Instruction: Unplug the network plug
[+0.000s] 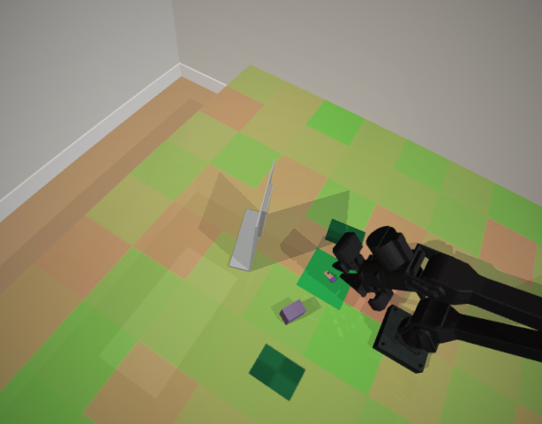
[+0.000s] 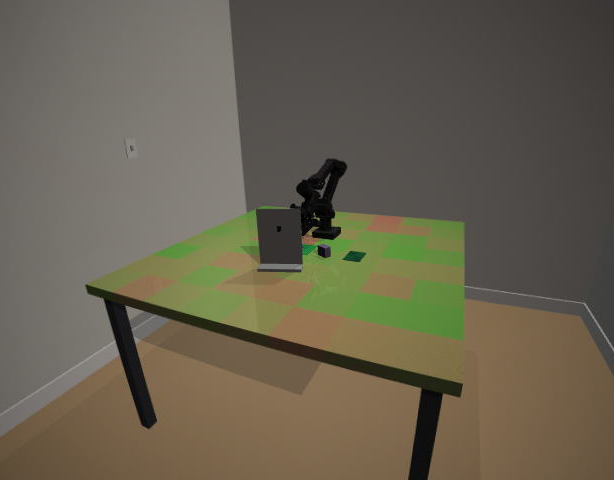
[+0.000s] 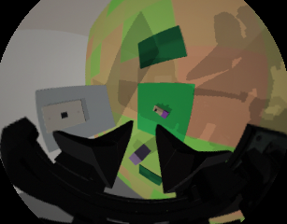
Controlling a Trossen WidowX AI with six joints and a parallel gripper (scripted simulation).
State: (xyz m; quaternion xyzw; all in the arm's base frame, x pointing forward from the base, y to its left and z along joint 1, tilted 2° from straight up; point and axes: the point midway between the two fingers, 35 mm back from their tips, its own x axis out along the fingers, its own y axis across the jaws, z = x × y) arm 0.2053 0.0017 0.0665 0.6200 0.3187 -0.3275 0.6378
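My gripper tip is 60 mm above the network plug and 10 mm short of it. From my gripper tip the other things lie so: grey upright panel: 210 mm ahead, 50 mm to the left, 40 mm above; then green marked square: 60 mm below, 10 mm ahead.
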